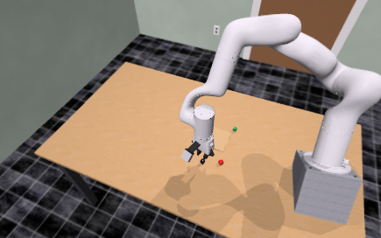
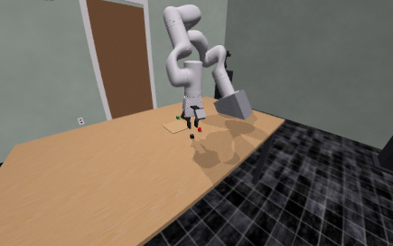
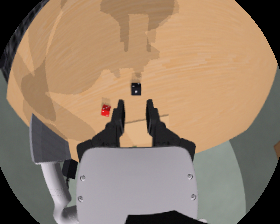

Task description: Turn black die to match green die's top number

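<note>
The black die lies 10 mm to the right of my hand and 80 mm below it. From my hand the other things lie so: green die 80 mm behind, 280 mm to the right, 80 mm below; red die 90 mm behind, 40 mm to the right, 80 mm below; tan mat 180 mm to the right, 90 mm below.
</note>
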